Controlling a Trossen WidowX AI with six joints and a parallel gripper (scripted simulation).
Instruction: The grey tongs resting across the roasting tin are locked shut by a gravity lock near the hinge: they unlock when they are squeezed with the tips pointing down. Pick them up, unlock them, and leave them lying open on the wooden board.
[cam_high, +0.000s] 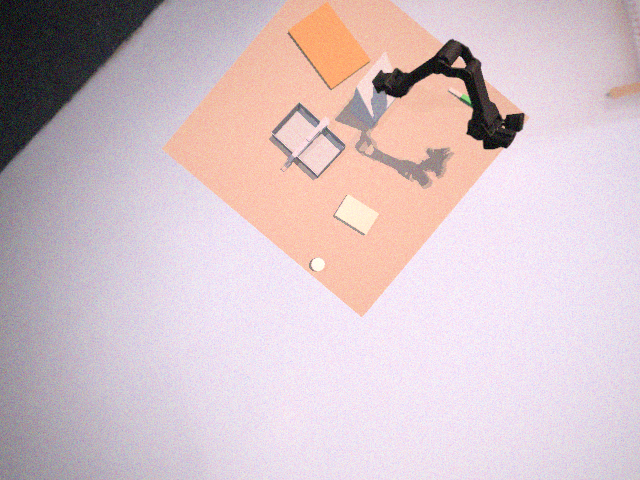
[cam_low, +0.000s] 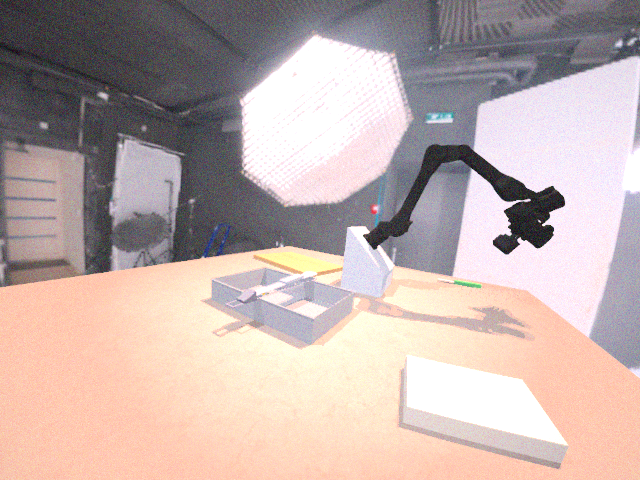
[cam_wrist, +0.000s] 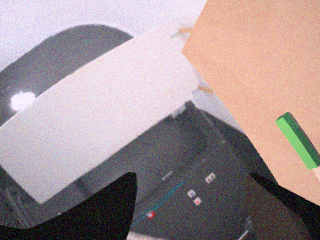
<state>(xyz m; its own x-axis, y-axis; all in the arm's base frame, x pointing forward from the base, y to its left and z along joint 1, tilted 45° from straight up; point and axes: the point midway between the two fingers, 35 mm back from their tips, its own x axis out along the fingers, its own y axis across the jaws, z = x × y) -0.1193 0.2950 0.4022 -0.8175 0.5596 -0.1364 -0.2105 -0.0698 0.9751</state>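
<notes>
Now: the pale grey roasting tin 620 mm to the right of my gripper tip, 500 mm ahead of it and 200 mm below it. From my gripper tip the other things lie so: white disc 940 mm ahead, 220 mm to the right, 210 mm below; flat cream block 640 mm ahead, 220 mm to the right, 210 mm below; orange wooden board 840 mm to the right, 220 mm below, 60 mm ahead.
</notes>
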